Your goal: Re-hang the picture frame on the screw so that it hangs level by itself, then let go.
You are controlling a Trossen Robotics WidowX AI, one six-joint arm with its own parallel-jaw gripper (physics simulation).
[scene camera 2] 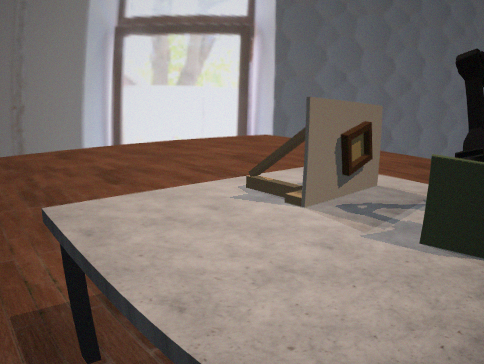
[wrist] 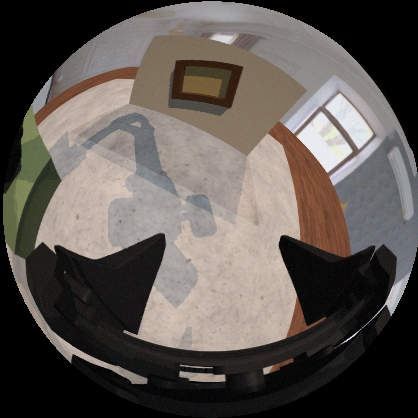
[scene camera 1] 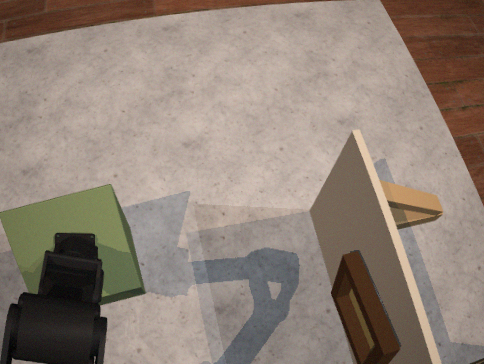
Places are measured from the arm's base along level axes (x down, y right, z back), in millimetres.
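Pixels of known places: gripper, fingertip midpoint: [wrist: 224,241]; arm's base, link origin: [scene camera 2: 469,185] [scene camera 1: 75,251].
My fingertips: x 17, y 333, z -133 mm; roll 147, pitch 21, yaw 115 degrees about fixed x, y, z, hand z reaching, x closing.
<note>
For each thing: its top centre in the pictures, then the offset to it from my fingertips. "spot": a spot on its surface instead. Level surfaces: height alone.
- brown picture frame, top centre: [scene camera 1: 382,307] [wrist: 219,57] [scene camera 2: 358,120] dx -122, dy -188, dz -309 mm
- upright beige board, surface spot: [scene camera 1: 345,210] [scene camera 2: 324,141] spot: dx -61, dy -359, dz -305 mm
- grey table, surface height: dx +118 mm
The brown picture frame [scene camera 1: 370,295] [scene camera 2: 345,155] [wrist: 233,85] is against the front of the upright beige board [scene camera 1: 345,210] [scene camera 2: 325,150] [wrist: 150,70]. It looks tilted relative to the board's edges, and its shadow falls on the board. The screw does not show. My gripper [wrist: 224,241] is open and empty in the wrist view, with its two black fingers wide apart. It is away from the frame, which shows beyond the fingertips near the top of that view. The fingers do not show in the two scene views.
A green block [scene camera 1: 75,210] [scene camera 2: 455,205] [wrist: 35,150] stands on the grey table [scene camera 1: 200,100] [scene camera 2: 200,250], facing the board across a gap. Black arm links [scene camera 1: 65,320] [scene camera 2: 474,105] show near it. A wooden brace [scene camera 1: 415,197] [scene camera 2: 275,155] supports the board from behind.
</note>
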